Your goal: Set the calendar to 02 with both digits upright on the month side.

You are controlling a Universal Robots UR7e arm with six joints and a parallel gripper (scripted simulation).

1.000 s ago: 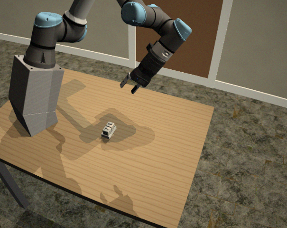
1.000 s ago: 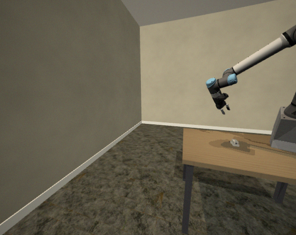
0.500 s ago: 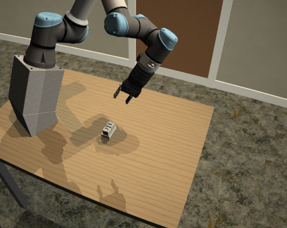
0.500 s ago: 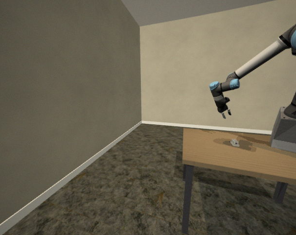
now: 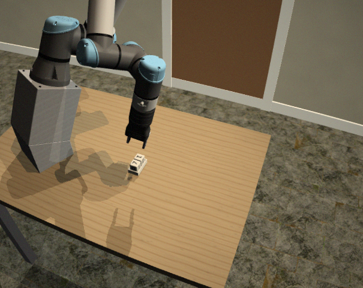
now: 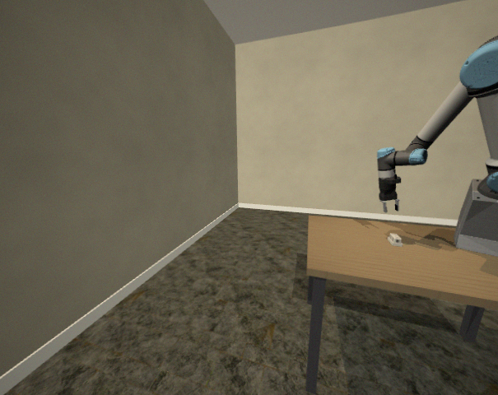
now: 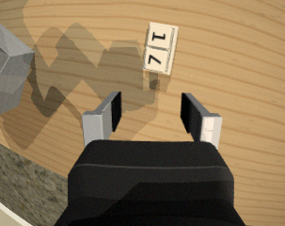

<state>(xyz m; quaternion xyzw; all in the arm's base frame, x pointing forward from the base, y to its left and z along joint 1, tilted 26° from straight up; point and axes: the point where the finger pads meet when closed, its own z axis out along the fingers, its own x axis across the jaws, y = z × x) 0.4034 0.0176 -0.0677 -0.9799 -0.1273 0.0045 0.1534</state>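
Now: hand 3 cm past the digit cube, 2 cm to the right of it and 16 cm above it. From my hand the other things lie so: calendar tray 3 cm behind, 3 cm to the left, 18 cm below.
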